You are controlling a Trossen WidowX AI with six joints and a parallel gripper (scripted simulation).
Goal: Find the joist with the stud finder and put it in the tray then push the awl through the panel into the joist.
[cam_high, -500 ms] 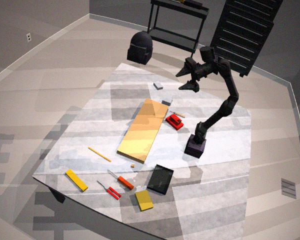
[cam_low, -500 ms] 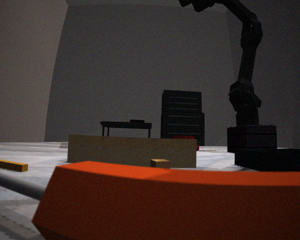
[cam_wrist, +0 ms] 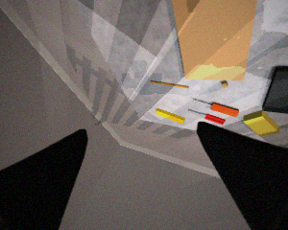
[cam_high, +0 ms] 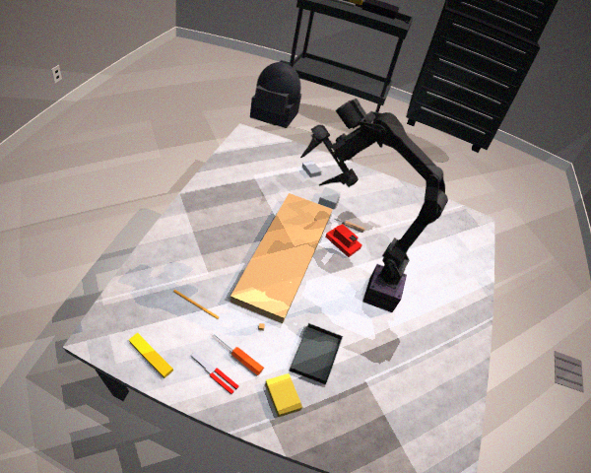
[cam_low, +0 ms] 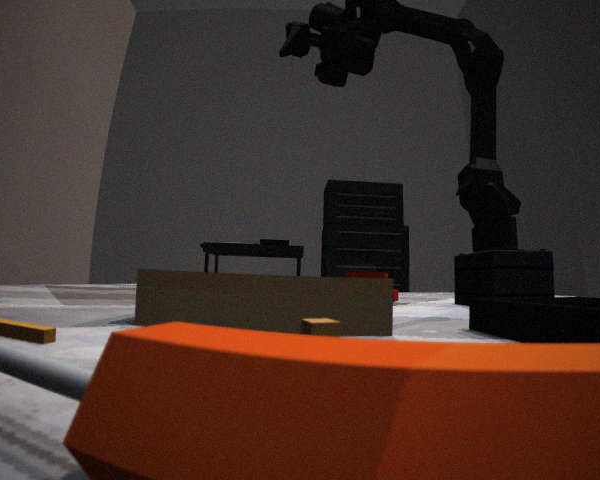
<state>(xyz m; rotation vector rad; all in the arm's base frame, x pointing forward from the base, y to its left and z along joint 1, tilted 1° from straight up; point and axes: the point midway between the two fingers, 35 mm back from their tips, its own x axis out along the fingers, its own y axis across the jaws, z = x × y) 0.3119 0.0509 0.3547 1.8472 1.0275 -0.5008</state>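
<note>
The stud finder lies 140 mm behind my gripper tip, 190 mm to the right of it and 370 mm below it. Round my gripper tip: small tan cube: 60 mm behind, 280 mm to the left, 400 mm below; awl: 100 mm behind, 280 mm to the right, 400 mm below; grey box: 10 mm ahead, 360 mm to the right, 390 mm below.
</note>
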